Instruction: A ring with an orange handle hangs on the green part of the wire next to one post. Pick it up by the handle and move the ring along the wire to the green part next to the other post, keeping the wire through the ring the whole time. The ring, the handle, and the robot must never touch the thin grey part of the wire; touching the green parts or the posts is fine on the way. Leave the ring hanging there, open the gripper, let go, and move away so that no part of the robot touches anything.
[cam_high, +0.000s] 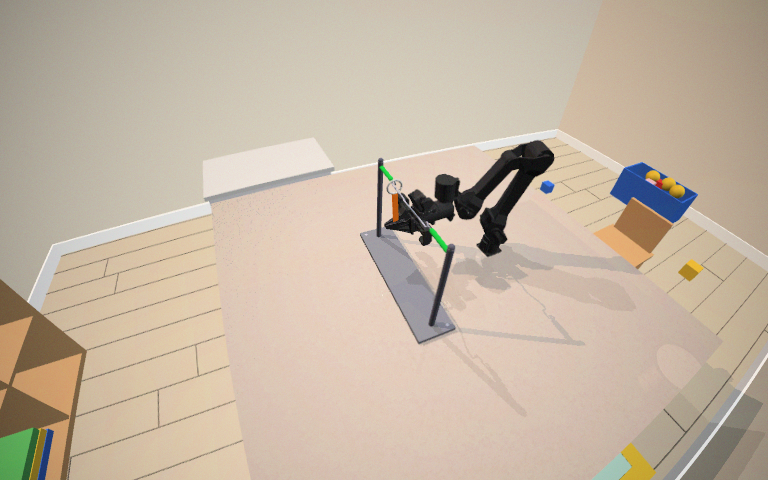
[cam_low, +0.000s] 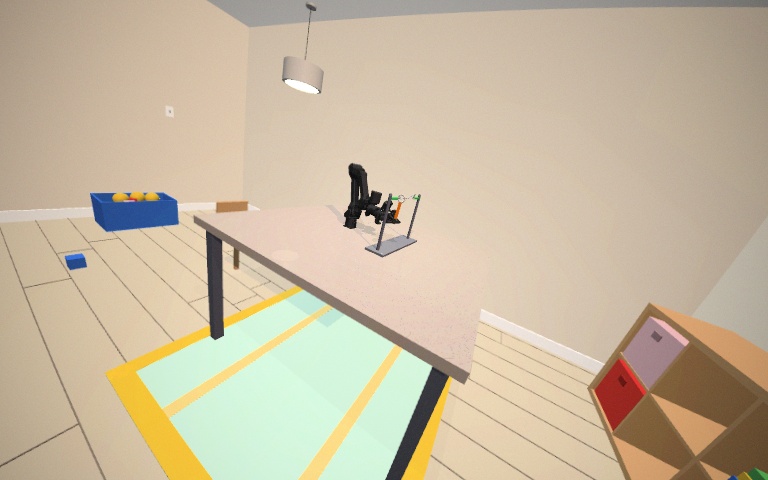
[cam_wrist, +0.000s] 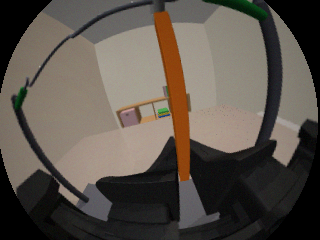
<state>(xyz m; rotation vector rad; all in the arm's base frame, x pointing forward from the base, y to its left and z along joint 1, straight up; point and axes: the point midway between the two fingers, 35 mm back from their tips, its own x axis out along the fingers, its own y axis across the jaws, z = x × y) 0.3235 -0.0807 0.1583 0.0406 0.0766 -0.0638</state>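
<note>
My gripper tip is now 3 cm past the ring with orange handle and 8 cm below it.
</note>
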